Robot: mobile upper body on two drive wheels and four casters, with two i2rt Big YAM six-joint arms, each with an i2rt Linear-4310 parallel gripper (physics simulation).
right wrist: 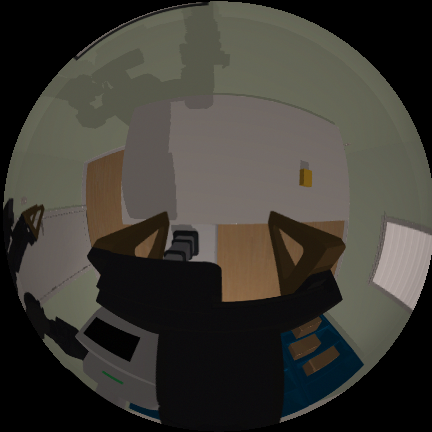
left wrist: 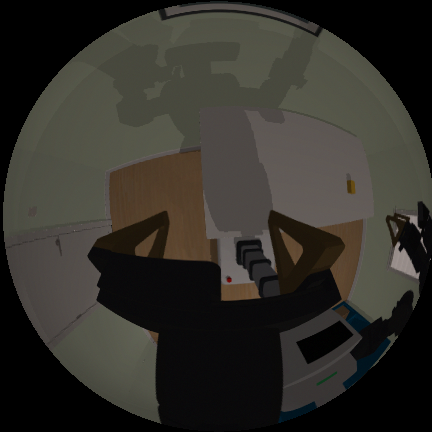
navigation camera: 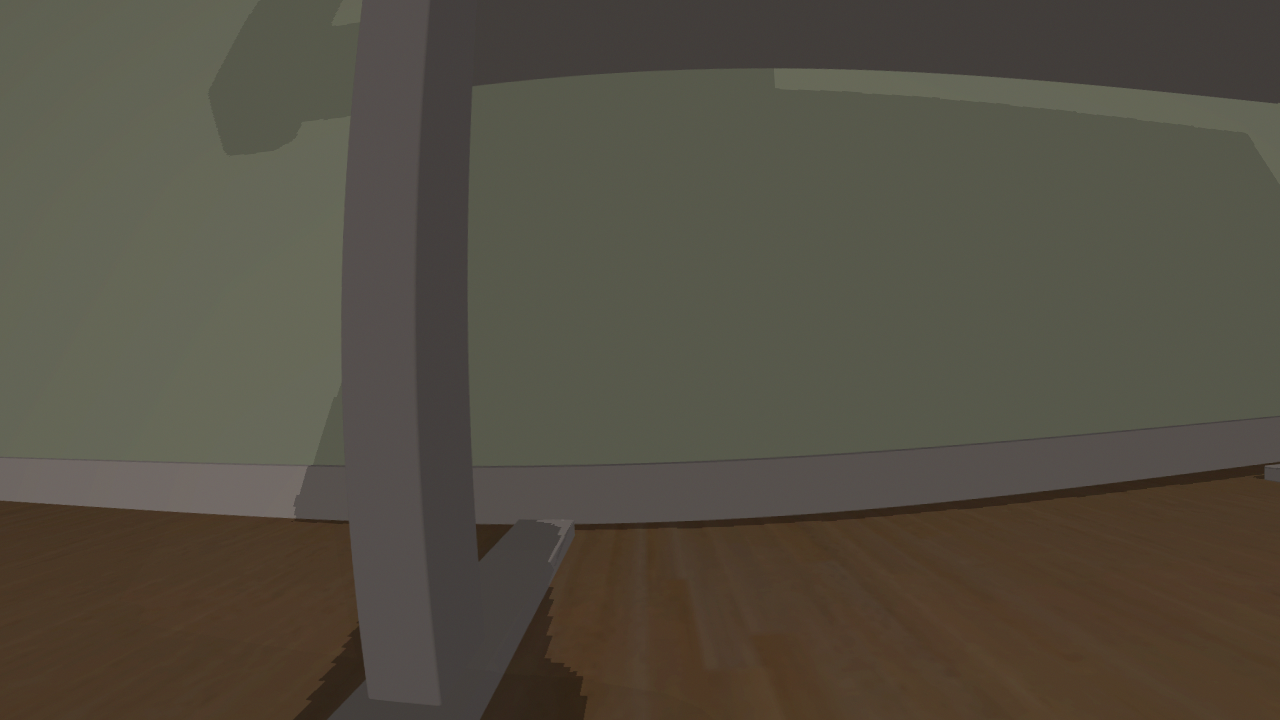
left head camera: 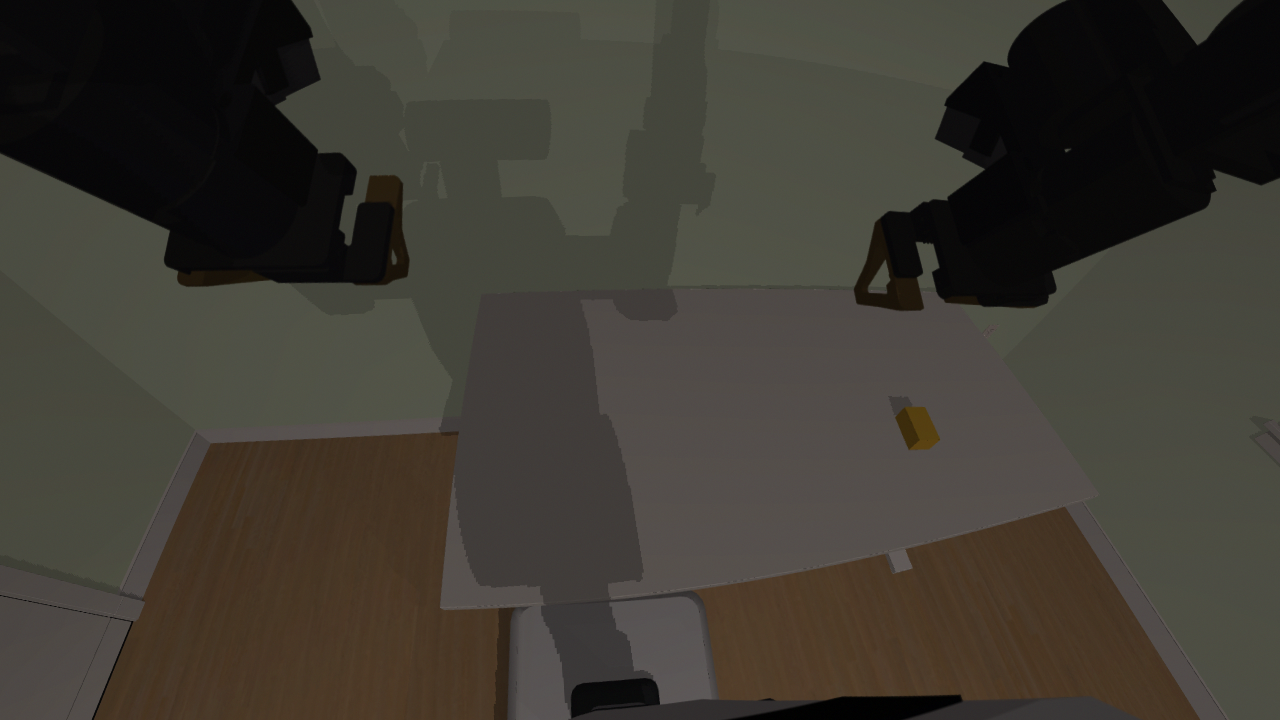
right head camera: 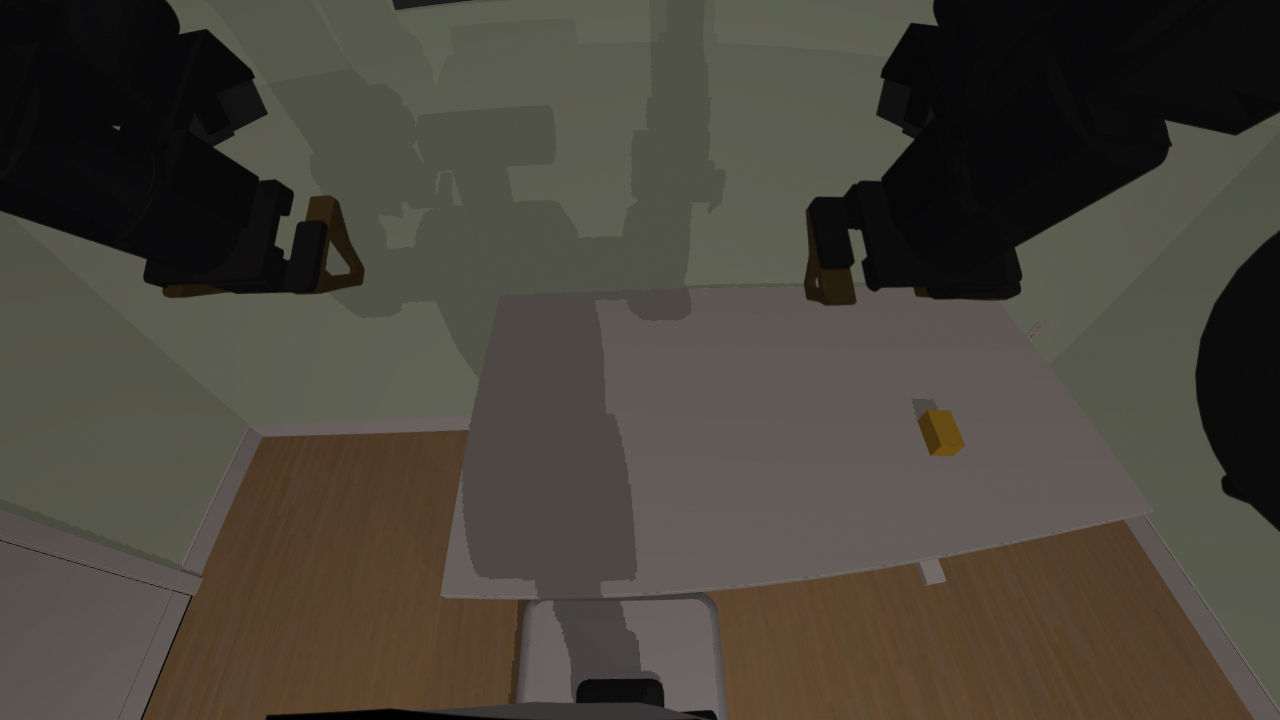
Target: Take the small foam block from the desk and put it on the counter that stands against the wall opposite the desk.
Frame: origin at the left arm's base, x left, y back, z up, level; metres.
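Where they show: left gripper, fingertip midpoint: (right wrist: 39, 205) (left wrist: 218, 215) (left head camera: 346, 268) (right head camera: 313, 278); right gripper, fingertip midpoint: (right wrist: 218, 216) (left wrist: 390, 215) (left head camera: 902, 295) (right head camera: 863, 289).
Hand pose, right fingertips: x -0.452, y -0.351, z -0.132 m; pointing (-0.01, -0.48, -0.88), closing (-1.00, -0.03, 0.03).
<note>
After its pixels a point has its place.
The small yellow foam block (left head camera: 917, 428) @(x -0.918, y -0.497, z -0.645 m) (right head camera: 941, 433) @(x -0.922, y -0.496, z -0.645 m) (left wrist: 351, 187) @(x -0.920, y -0.501, z -0.645 m) (right wrist: 306, 178) @(x -0.932, y -0.501, z -0.645 m) lies near the right end of the light grey desk (left head camera: 760, 483) @(x -0.520, y -0.424, z -0.690 m) (right head camera: 760, 501) @(x -0.505, y -0.396, z -0.690 m) (left wrist: 310, 150) @(x -0.570, y -0.716, z -0.690 m) (right wrist: 240, 150) @(x -0.573, y -0.613, z -0.690 m). My left gripper (left head camera: 295, 279) (right head camera: 264, 288) (left wrist: 218, 215) @(x 0.000, y -0.368, z -0.123 m) is open and empty, high up, left of the desk in the head views. My right gripper (left head camera: 947, 300) (right head camera: 895, 291) @(x -0.452, y -0.351, z -0.132 m) (right wrist: 218, 216) @(x -0.452, y -0.351, z -0.132 m) is open and empty, high over the desk's far right part in the head views, apart from the block. The counter does not show in these views.
The desk's near edge reaches my base (left head camera: 666, 644) @(x -0.365, y -0.179, z -1.150 m) (right head camera: 675, 644) @(x -0.366, y -0.184, z -1.150 m). A desk leg (navigation camera: 402, 358) @(x -0.074, y -0.572, z -1.172 m) stands close in the navigation view. Green walls stand behind and beside the desk. A white door (left wrist: 55, 270) @(x 1.361, y 0.046, z -0.370 m) is at the left. A blue rack holds brown boxes (right wrist: 304, 346) @(x -1.705, y 1.499, z -0.698 m) at lower right.
</note>
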